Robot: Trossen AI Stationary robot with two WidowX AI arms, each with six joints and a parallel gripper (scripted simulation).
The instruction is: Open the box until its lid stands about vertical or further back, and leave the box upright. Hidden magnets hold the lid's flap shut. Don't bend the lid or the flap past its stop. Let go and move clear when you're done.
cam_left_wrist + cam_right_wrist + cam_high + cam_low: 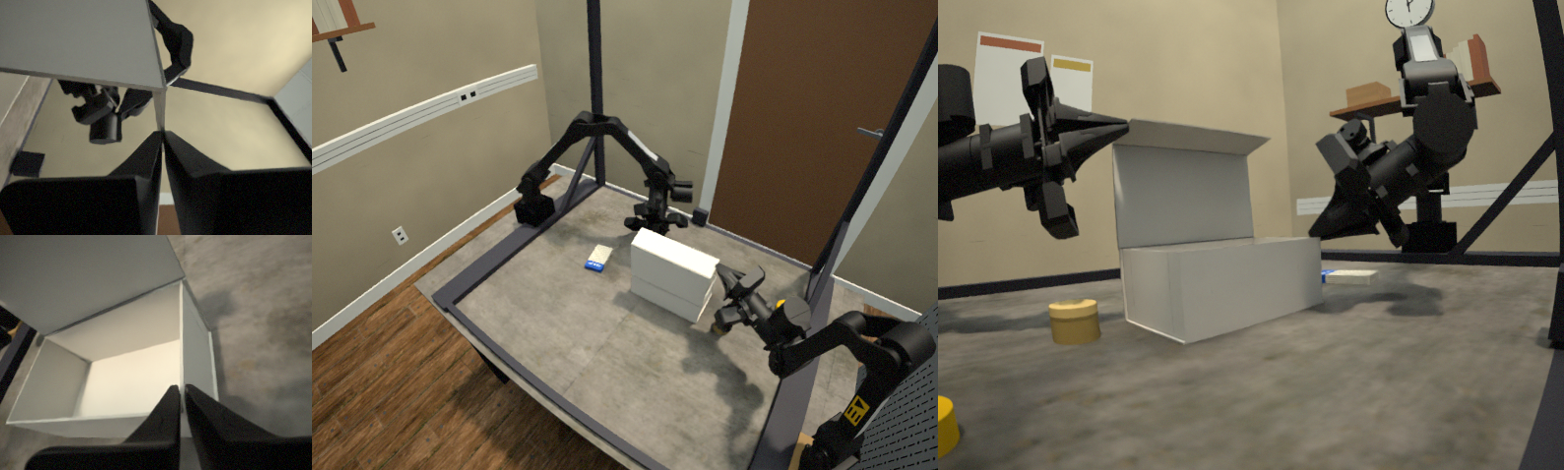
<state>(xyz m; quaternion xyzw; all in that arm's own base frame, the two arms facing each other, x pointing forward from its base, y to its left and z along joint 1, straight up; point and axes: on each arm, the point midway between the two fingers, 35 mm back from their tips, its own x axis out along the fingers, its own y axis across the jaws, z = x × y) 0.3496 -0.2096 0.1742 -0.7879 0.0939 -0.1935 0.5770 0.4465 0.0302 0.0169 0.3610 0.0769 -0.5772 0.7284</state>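
My left gripper is now 30 mm short of the flap and 130 mm to the left of it. Also, from my left hand: box 20 mm ahead, 130 mm to the right, 80 mm below.
My right gripper is now 13 cm to the right of the flap, 10 cm below it and 8 cm short of it. Also, from my right hand: box 13 cm to the left, 7 cm ahead, 2 cm above.
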